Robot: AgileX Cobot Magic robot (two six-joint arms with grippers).
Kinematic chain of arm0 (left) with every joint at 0, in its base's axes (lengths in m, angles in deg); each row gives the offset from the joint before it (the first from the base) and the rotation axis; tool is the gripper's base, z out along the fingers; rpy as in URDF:
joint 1: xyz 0 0 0.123 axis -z
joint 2: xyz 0 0 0 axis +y
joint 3: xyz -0.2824 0 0.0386 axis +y
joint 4: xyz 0.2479 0 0.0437 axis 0.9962 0 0.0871
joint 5: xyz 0 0 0 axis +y
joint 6: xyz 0.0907 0 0.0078 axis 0.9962 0 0.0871
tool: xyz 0 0 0 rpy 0 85 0
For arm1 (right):
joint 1: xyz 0 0 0.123 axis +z
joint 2: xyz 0 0 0 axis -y
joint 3: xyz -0.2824 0 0.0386 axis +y
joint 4: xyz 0.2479 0 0.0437 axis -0.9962 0 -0.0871
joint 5: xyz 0 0 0 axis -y
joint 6: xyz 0.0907 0 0.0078 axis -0.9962 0 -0.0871
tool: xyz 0 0 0 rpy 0 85 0
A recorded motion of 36 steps. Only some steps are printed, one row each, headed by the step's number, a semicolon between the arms.
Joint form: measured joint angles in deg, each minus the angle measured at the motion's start. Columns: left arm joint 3, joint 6, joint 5, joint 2, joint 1, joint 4; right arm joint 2, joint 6, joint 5, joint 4, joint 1, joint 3.
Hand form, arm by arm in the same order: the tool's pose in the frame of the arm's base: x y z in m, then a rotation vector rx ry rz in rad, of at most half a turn. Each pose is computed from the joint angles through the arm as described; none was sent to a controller.
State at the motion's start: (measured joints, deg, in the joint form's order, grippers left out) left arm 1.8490 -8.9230 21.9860 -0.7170 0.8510 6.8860; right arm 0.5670 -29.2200 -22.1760 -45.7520 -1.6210 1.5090
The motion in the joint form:
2: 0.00 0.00 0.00 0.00 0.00 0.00; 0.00 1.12 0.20 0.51 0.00 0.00
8: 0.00 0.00 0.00 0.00 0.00 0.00; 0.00 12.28 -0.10 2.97 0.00 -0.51
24: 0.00 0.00 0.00 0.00 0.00 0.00; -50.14 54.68 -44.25 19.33 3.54 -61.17
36: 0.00 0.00 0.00 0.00 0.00 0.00; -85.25 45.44 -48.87 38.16 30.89 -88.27
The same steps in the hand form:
2: 0.0524 0.0033 0.1687 -0.0584 1.8833 0.0018; 0.0523 0.0228 0.1804 0.9585 1.6516 1.0908
8: 0.0524 0.0033 0.1687 -0.0584 1.8833 0.0018; 0.0520 0.0221 0.1820 0.7482 1.7179 0.9206
24: 0.0524 0.0033 0.1687 -0.0584 1.8833 0.0018; 0.1358 0.0417 0.3867 -0.5176 2.3090 0.4054
36: 0.0524 0.0033 0.1687 -0.0584 1.8833 0.0018; 0.2545 0.1557 0.3793 -1.0243 2.4925 0.2521

